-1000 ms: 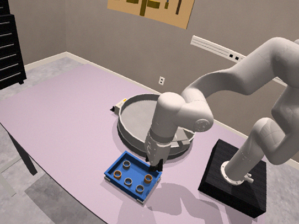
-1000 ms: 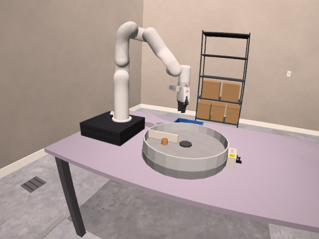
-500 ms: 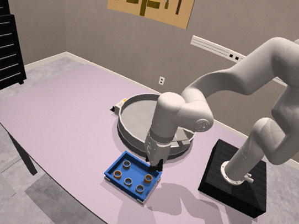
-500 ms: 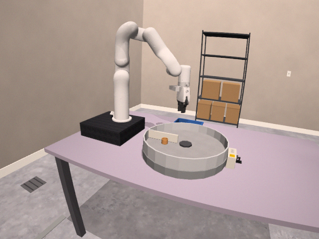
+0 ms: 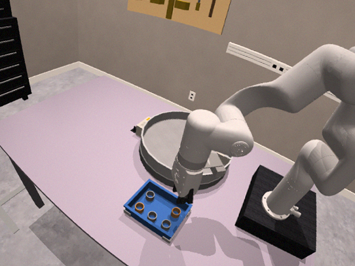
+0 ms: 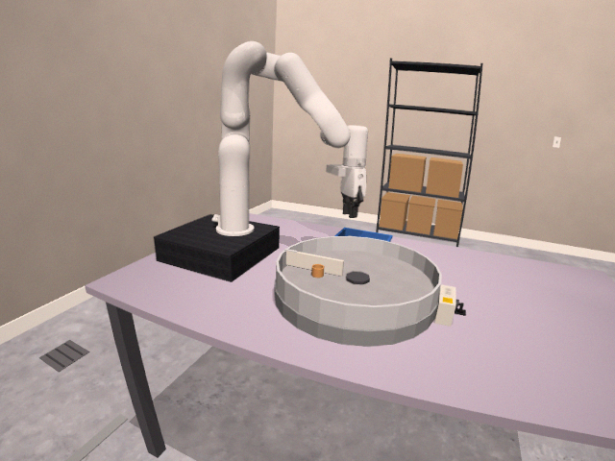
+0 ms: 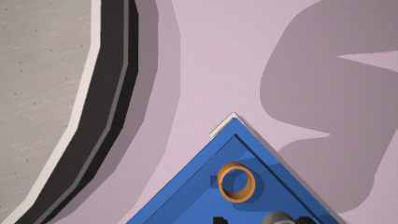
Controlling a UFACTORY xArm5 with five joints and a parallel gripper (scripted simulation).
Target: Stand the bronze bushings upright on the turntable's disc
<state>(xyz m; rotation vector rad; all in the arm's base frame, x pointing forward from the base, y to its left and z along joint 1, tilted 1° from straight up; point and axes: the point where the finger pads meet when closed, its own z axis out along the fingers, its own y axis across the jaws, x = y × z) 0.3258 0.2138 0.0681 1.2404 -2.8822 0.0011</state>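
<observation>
The blue crate is 12 cm below my hand, 5 cm ahead of it and 2 cm to the left of it. The rest, counted from my hand: turntable disc (31 cm to the right, 12 cm ahead, 9 cm below).
</observation>
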